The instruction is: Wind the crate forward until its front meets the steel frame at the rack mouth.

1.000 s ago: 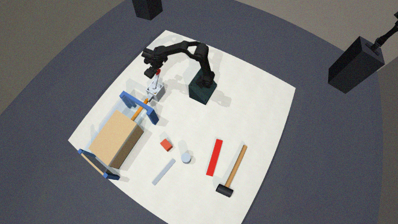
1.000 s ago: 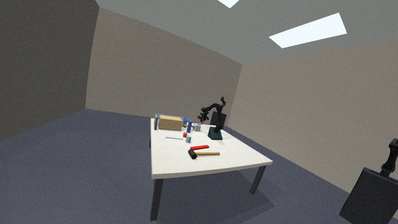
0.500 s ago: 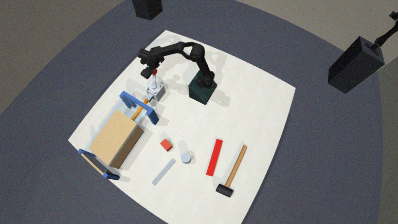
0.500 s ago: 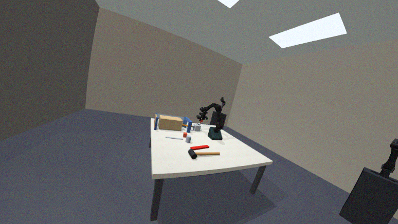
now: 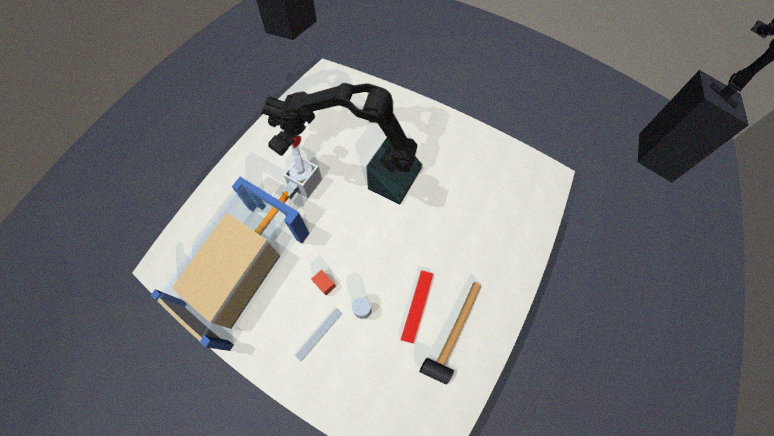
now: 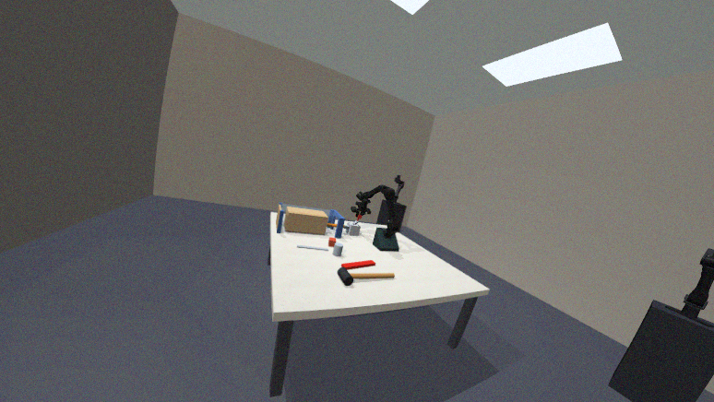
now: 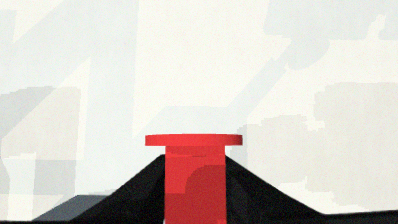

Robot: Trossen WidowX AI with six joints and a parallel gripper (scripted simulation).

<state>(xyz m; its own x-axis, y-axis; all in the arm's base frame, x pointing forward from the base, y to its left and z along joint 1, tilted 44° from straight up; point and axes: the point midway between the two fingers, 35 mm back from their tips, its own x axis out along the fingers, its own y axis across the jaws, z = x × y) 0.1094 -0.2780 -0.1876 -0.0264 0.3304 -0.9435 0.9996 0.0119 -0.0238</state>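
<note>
My gripper tip is now 40 mm to the right of the winch handle, 30 mm short of it and 30 mm above it. The rest, counted from my gripper tip: grey winch (100 mm below, 80 mm to the left, 50 mm ahead); blue frame post (230 mm ahead, 90 mm to the left, 30 mm below); red knob (20 mm to the left).
</note>
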